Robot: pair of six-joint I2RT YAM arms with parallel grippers.
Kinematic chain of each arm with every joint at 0, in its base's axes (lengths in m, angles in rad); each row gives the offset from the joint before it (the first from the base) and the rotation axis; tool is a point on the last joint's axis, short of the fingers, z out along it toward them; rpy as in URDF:
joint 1: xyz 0 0 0.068 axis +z
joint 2: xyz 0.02 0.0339 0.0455 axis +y
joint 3: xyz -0.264 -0.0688 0 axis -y
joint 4: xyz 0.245 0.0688 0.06 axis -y
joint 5: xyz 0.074 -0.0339 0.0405 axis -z
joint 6: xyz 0.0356 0 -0.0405 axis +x
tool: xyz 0 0 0 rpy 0 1.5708 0
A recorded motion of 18 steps. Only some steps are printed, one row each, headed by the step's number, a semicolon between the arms.
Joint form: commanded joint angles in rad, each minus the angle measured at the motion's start. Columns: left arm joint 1, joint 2, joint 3, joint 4, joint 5, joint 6; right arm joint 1, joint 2, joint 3, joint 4, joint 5, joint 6.
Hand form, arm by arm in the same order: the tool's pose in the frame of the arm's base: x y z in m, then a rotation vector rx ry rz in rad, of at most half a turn. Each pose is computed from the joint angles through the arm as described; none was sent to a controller.
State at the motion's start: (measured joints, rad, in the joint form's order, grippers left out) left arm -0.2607 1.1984 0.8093 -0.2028 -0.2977 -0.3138; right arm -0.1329 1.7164 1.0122 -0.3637 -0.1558 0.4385
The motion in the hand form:
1: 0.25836 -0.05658 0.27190 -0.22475 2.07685 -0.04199; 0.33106 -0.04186 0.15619 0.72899 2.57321 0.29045
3: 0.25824 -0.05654 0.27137 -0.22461 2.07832 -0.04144; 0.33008 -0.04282 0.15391 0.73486 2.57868 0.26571
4: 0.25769 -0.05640 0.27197 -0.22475 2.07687 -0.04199; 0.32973 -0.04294 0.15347 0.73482 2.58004 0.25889
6: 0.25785 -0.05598 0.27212 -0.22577 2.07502 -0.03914; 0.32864 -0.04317 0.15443 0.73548 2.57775 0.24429
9: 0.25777 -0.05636 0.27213 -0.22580 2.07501 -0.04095; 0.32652 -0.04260 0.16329 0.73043 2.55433 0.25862
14: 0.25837 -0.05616 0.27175 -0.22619 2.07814 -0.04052; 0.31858 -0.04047 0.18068 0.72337 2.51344 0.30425
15: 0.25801 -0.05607 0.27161 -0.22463 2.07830 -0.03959; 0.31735 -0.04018 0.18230 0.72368 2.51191 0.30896
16: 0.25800 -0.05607 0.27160 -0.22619 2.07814 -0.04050; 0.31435 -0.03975 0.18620 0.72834 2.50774 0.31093
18: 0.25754 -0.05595 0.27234 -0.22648 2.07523 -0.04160; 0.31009 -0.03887 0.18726 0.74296 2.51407 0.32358
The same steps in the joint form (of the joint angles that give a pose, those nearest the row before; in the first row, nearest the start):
1: 0.0076 -0.0111 0.0160 0.0233 0.0155 0.0054; -0.0082 0.0139 -0.0228 0.0140 0.0116 0.0079
3: 0.0076 -0.0111 0.0144 0.0233 0.0155 0.0054; -0.0097 0.0169 -0.0274 0.0140 0.0285 0.0048
4: 0.0076 -0.0141 0.0144 0.0218 0.0155 0.0054; -0.0097 0.0169 -0.0290 0.0140 0.0331 0.0033
6: 0.0091 -0.0142 0.0144 0.0233 0.0140 0.0069; -0.0097 0.0109 -0.0320 0.0125 0.0438 0.0017
9: 0.0077 -0.0142 0.0145 0.0233 0.0140 0.0054; -0.0097 -0.0197 -0.0336 0.0079 0.0362 0.0063
14: 0.0092 -0.0111 0.0160 0.0218 0.0155 0.0054; -0.0097 -0.0903 -0.0458 -0.0075 0.0086 0.0201
15: 0.0092 -0.0126 0.0145 0.0217 0.0155 0.0069; -0.0097 -0.0980 -0.0474 -0.0120 0.0055 0.0217
16: 0.0091 -0.0126 0.0144 0.0218 0.0155 0.0054; -0.0097 -0.1163 -0.0504 -0.0243 0.0055 0.0263
18: 0.0091 -0.0157 0.0144 0.0218 0.0155 0.0054; -0.0097 -0.1318 -0.0596 -0.0396 -0.0021 0.0370

